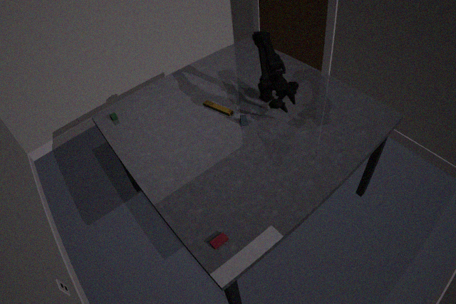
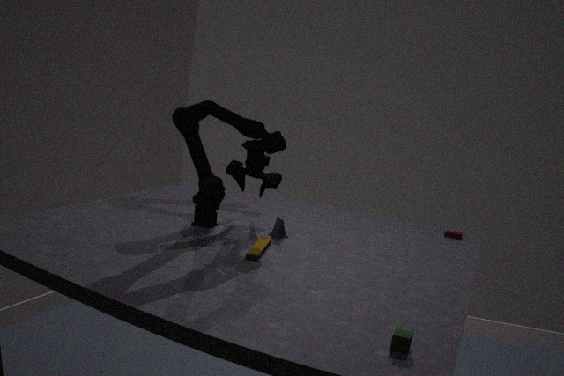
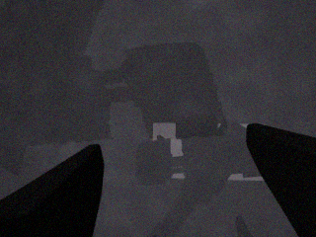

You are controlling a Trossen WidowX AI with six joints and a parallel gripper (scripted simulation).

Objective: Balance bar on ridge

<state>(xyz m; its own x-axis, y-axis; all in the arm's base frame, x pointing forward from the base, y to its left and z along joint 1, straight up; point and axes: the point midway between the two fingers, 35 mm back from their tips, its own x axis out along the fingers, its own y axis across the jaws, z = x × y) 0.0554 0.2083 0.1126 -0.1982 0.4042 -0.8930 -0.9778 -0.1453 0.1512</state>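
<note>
Right now the yellow bar is 34 cm to the right of my gripper tip, 21 cm ahead of it and 7 cm below it. Round my gripper tip: green cube: 72 cm to the right, 69 cm ahead, 7 cm below; red block: 69 cm ahead, 28 cm to the left, 7 cm below.
</note>
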